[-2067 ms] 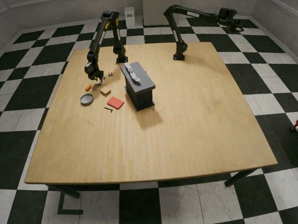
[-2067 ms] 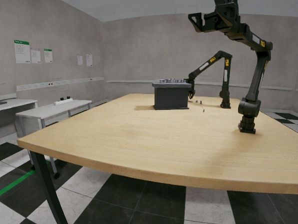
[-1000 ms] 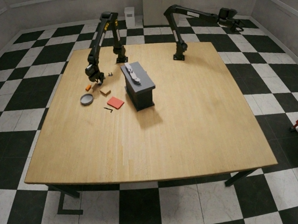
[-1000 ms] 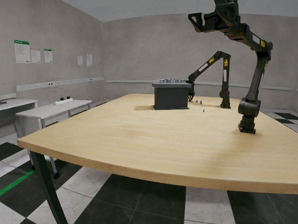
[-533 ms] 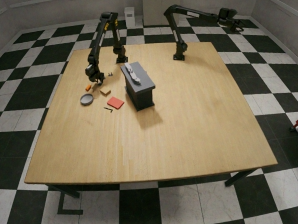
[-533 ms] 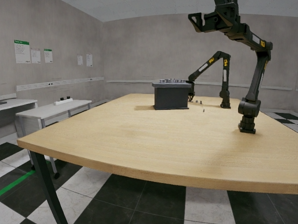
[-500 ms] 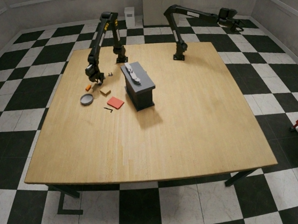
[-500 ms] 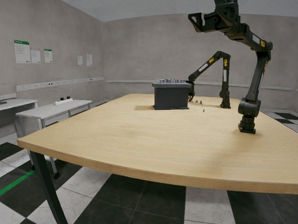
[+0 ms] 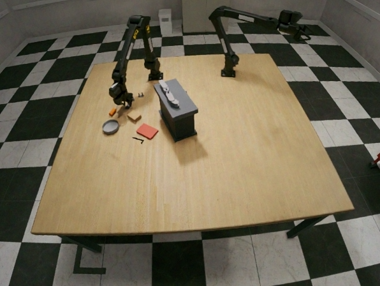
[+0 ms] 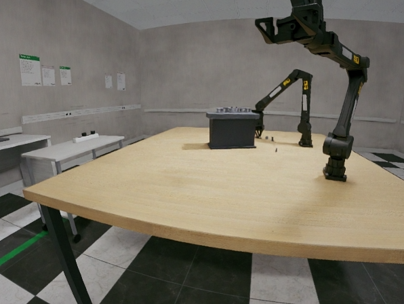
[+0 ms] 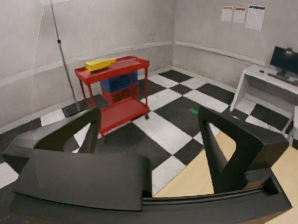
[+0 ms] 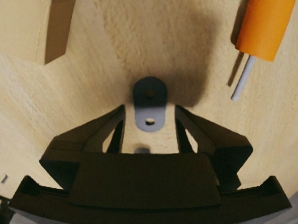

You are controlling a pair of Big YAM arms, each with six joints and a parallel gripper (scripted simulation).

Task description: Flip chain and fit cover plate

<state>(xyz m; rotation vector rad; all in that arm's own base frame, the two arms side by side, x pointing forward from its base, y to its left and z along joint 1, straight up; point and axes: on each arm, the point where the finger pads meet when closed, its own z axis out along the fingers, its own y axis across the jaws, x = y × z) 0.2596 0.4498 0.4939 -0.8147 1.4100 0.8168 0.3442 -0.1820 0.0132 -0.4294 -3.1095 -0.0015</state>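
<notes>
The orange-handled screwdriver lies 4 cm ahead of my right hand and 9 cm to the right of it. From my right hand the other things lie so: dark grey block: 18 cm ahead, 35 cm to the left, 9 cm above; then red square pad: 25 cm ahead, 17 cm to the left, 1 cm below.
</notes>
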